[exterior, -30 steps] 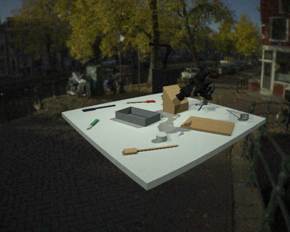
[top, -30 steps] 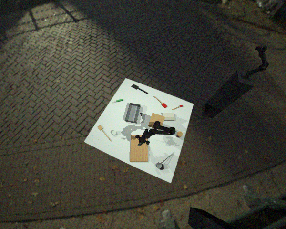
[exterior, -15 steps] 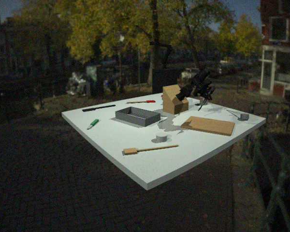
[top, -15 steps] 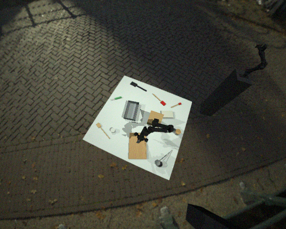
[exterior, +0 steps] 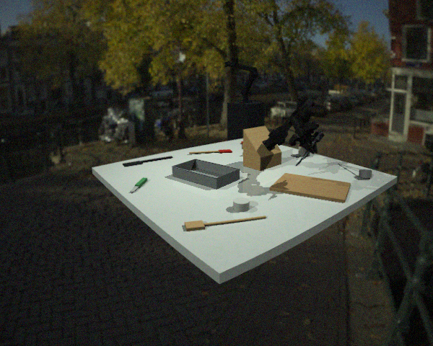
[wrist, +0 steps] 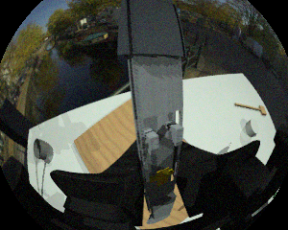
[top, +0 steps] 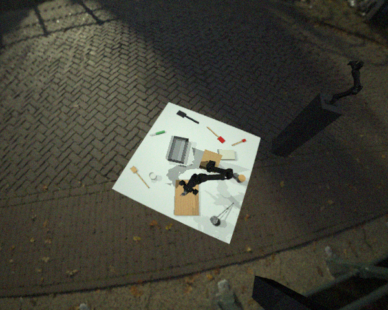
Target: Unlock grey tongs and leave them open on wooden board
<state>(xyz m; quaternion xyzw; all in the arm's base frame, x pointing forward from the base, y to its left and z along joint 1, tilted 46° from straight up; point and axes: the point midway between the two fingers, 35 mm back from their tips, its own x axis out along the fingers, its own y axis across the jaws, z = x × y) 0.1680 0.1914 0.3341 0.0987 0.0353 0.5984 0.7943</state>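
My gripper tip is now 10 mm past the yellow mark, 30 mm to the left of it and 20 mm below it. Round my gripper tip: jar (530 mm behind, 350 mm to the right, 140 mm below); roasting tin (220 mm ahead, 500 mm to the right, 150 mm below); wooden board (20 mm behind, 10 mm to the right, 170 mm below).
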